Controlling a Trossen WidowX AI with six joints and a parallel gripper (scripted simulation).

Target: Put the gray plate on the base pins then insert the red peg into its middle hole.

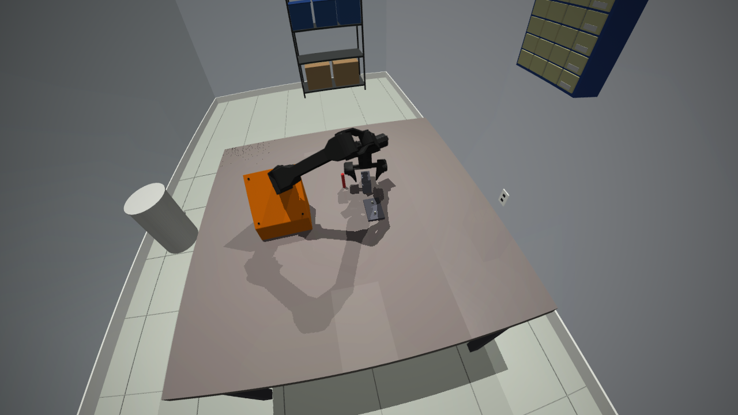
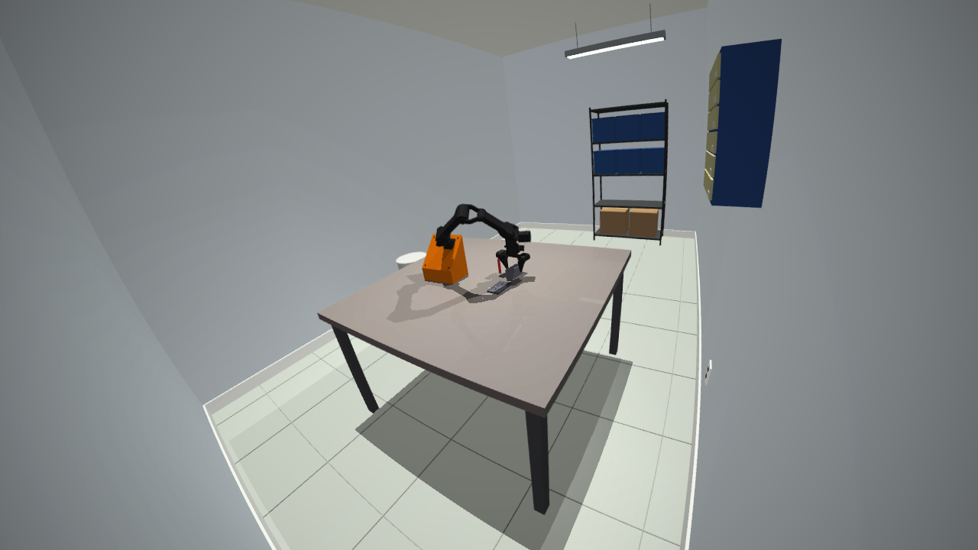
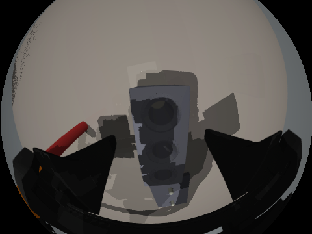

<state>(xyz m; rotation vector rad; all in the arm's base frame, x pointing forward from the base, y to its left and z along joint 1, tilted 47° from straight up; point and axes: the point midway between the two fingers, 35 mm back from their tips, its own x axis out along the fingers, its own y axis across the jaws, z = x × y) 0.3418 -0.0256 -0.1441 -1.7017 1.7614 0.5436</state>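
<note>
My gripper tip is now 1 cm below the gray plate. Round my gripper tip: red peg (10 cm behind, 2 cm to the left, 1 cm above).
</note>
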